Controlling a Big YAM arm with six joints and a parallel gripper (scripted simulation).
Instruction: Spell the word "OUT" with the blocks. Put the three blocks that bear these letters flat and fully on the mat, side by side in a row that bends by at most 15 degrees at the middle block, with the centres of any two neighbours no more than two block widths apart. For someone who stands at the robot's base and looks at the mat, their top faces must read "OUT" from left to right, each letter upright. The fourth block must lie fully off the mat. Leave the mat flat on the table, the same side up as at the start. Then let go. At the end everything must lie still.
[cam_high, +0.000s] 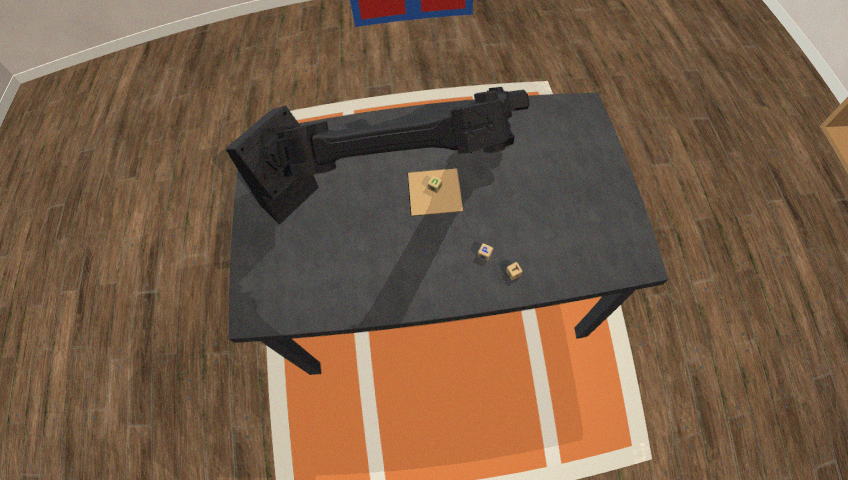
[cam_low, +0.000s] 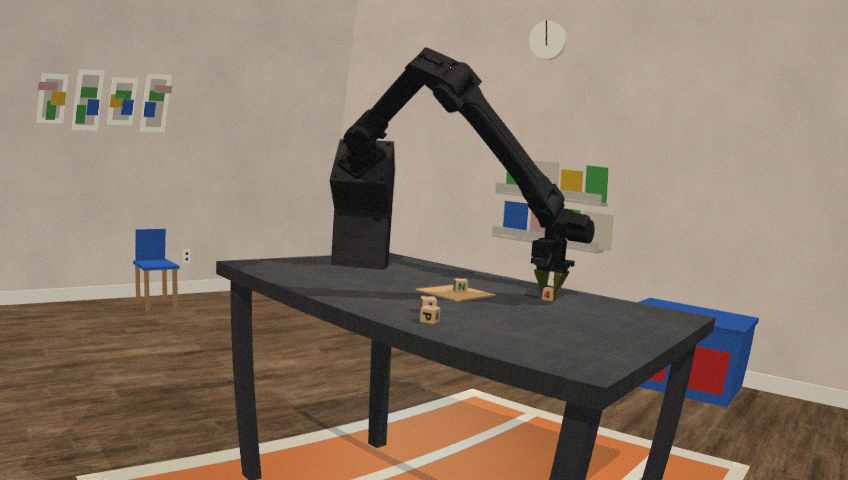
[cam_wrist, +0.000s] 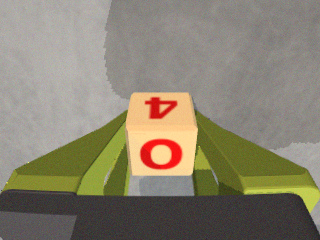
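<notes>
Right now the O block is right at my hand. From my hand the other things lie so: green-lettered block 210 mm behind, 80 mm to the right, 10 mm above; then P block 170 mm behind, 320 mm to the right; then tan mat 220 mm behind, 90 mm to the right, 10 mm below.
</notes>
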